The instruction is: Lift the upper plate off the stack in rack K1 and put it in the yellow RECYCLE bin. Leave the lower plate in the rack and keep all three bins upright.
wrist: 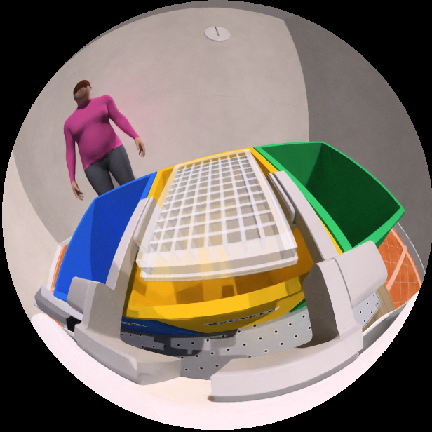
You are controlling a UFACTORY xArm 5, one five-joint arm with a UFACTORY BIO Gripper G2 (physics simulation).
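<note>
My gripper (215, 209) is shut on a clear, gridded plate (216, 232), one finger at each long side. The plate is roughly level over the open yellow RECYCLE bin (215, 311); the bin's inside shows below its near edge. How far the plate is above the rim is hard to tell. The blue bin (107, 240) stands upright on the left and the green bin (345, 200) upright on the right, both beside the yellow one. Rack K1 and the lower plate do not show in the wrist view.
A perforated grey metal surface (260, 341) lies in front of the bins. Orange grid-patterned panels (400, 277) show beyond them at the right and left edges. A person in a pink top (93, 132) stands behind the blue bin. A round clock (217, 33) is above.
</note>
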